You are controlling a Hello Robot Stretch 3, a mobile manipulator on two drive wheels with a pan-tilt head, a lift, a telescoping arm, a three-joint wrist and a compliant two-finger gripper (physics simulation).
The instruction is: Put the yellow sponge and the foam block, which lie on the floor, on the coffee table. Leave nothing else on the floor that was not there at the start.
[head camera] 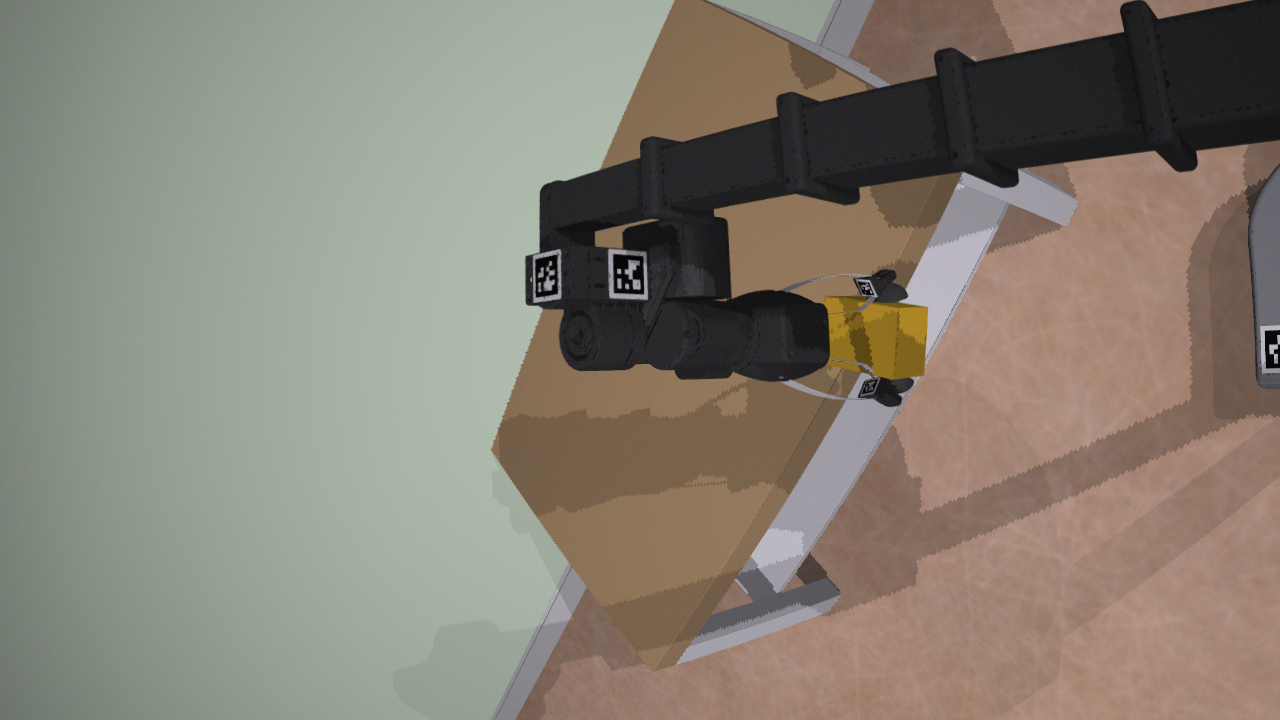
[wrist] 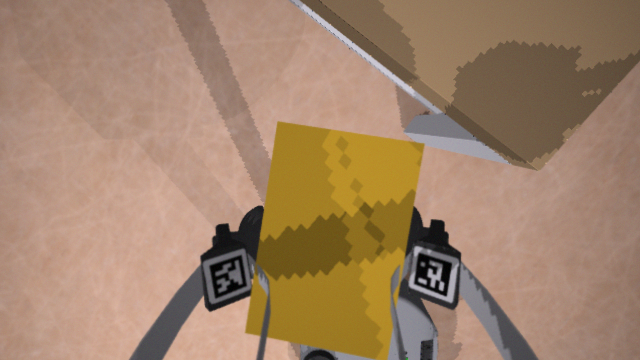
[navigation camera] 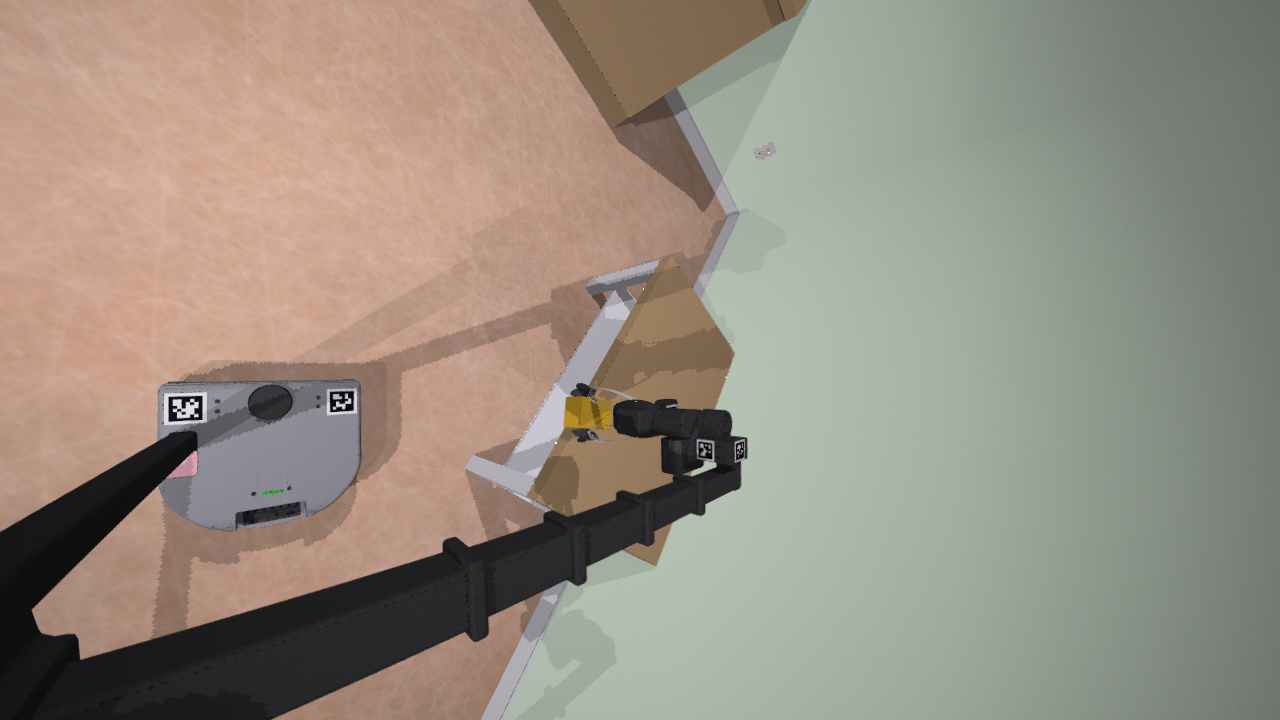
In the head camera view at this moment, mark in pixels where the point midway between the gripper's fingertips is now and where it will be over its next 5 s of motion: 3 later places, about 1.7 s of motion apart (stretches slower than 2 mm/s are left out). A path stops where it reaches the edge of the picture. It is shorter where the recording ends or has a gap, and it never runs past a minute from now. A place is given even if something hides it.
My gripper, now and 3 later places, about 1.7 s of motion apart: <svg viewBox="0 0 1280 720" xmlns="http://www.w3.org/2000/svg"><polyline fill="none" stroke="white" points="901,338 796,343 778,272 804,230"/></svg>
